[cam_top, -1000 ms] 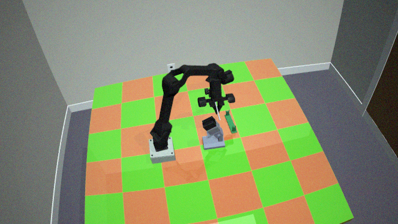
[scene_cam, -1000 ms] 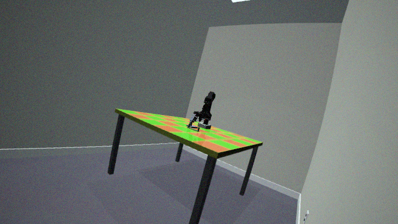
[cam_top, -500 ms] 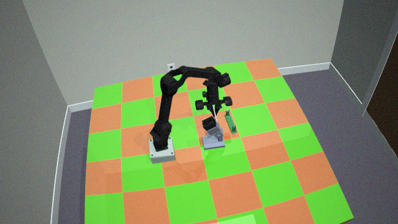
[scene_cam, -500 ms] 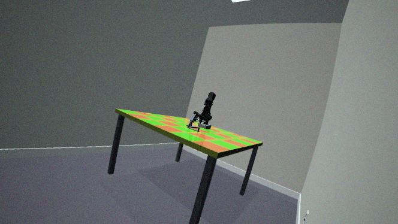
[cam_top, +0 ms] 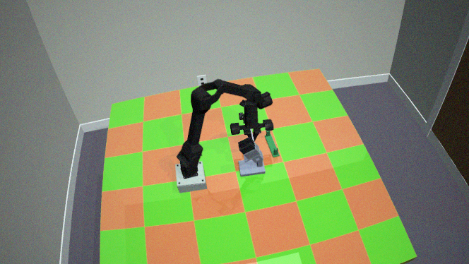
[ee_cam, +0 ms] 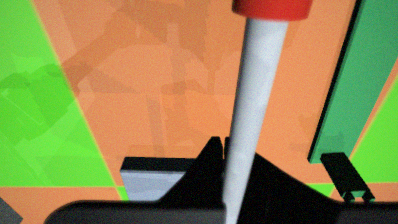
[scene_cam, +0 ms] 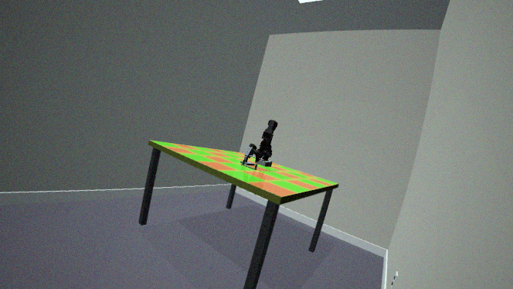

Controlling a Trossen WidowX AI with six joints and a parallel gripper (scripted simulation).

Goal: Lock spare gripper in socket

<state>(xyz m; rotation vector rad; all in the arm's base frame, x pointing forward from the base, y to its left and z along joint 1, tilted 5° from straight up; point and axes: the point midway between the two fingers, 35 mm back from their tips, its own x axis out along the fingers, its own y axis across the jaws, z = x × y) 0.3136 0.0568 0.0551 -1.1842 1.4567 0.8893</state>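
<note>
My gripper tip is now 30 mm past the grey mount and 100 mm to the left of it. Round my gripper tip: dark green strip 90 mm ahead, 10 mm to the right, 20 mm below; spare gripper 50 mm behind, 100 mm to the right, 70 mm above.
</note>
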